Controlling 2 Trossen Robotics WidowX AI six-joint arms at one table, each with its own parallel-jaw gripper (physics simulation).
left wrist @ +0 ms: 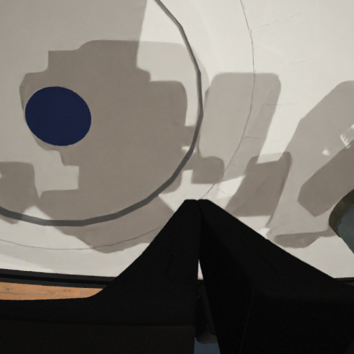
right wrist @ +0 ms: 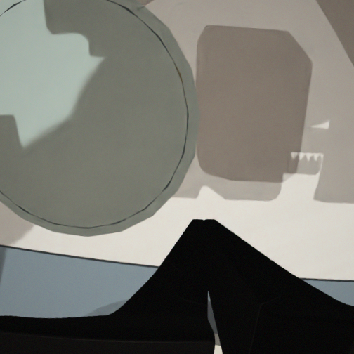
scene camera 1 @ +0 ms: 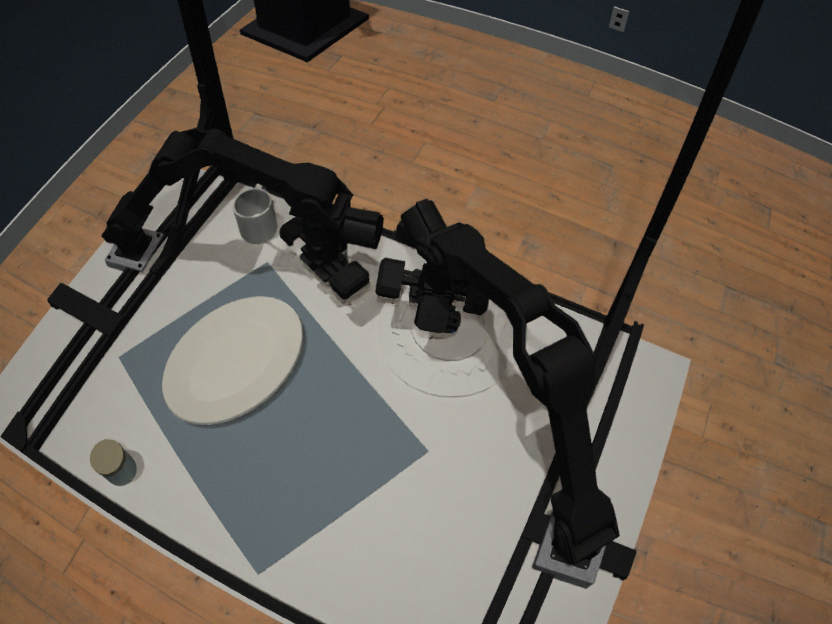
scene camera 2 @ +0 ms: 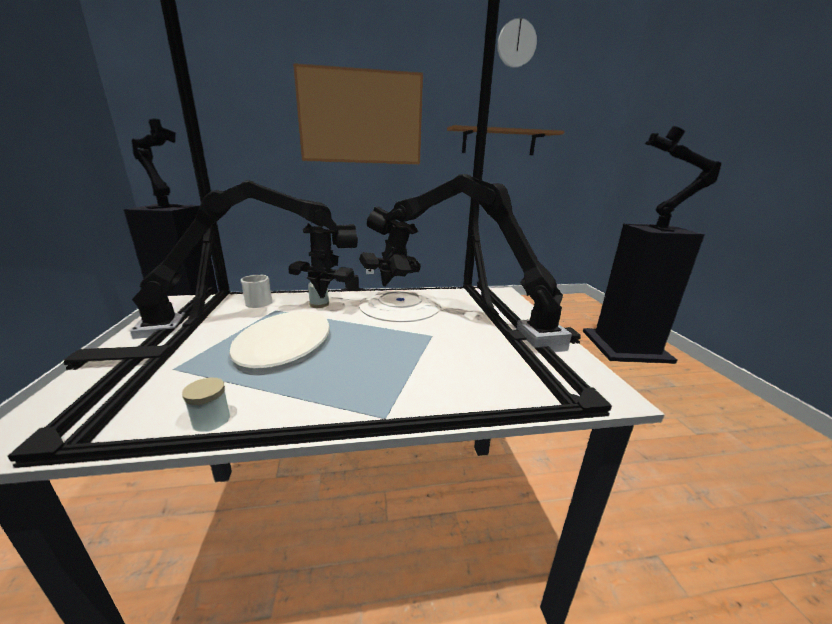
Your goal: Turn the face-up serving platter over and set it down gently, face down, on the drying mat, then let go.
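Seen in the pictures: left gripper, fingertip midpoint: [scene camera 2: 383, 285]; right gripper, fingertip midpoint: [scene camera 1: 325, 280] [scene camera 2: 322, 297]; left arm's base, link origin: [scene camera 1: 574, 545] [scene camera 2: 543, 326]; right arm's base, link origin: [scene camera 1: 133, 246] [scene camera 2: 158, 320].
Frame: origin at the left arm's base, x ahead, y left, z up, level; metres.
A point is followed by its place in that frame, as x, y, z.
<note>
The cream oval serving platter [scene camera 1: 231, 362] {0.667, -0.099, -0.037} [scene camera 2: 278, 341] {0.677, -0.092, -0.036} lies flat on the blue-grey drying mat [scene camera 1: 322, 470] {0.429, 0.015, -0.049} [scene camera 2: 362, 376] {0.482, 0.079, -0.049}, towards its upper left in scene camera 1. A slightly darker inner oval shows on it; which face is up is hard to tell. My left gripper [scene camera 1: 430, 292] {0.380, -0.322, 0.019} [scene camera 2: 385, 279] {0.380, -0.322, 0.019} [left wrist: 195, 210] is shut and empty, above the white round plate, right of the mat. My right gripper [scene camera 2: 320, 293] {0.573, -0.312, -0.008} [right wrist: 202, 230] is shut and empty, beyond the mat's far corner and beside a grey-green round vessel. Neither gripper touches the platter. The right fingertips are hidden in scene camera 1.
The white round plate [scene camera 1: 440, 382] {0.304, -0.209, -0.037} [scene camera 2: 401, 313] {0.342, -0.215, -0.034} has a ring and a blue spot [left wrist: 57, 116]. The grey-green vessel [scene camera 2: 317, 297] {0.589, -0.336, -0.015} [right wrist: 90, 125] stands left of it. A grey mug [scene camera 1: 255, 218] {0.753, -0.368, 0.031} [scene camera 2: 256, 292] {0.771, -0.359, 0.002} stands at far left, a lidded jar [scene camera 1: 108, 458] {0.754, 0.172, 0.019} [scene camera 2: 206, 403] {0.750, 0.198, 0.006} at near left.
</note>
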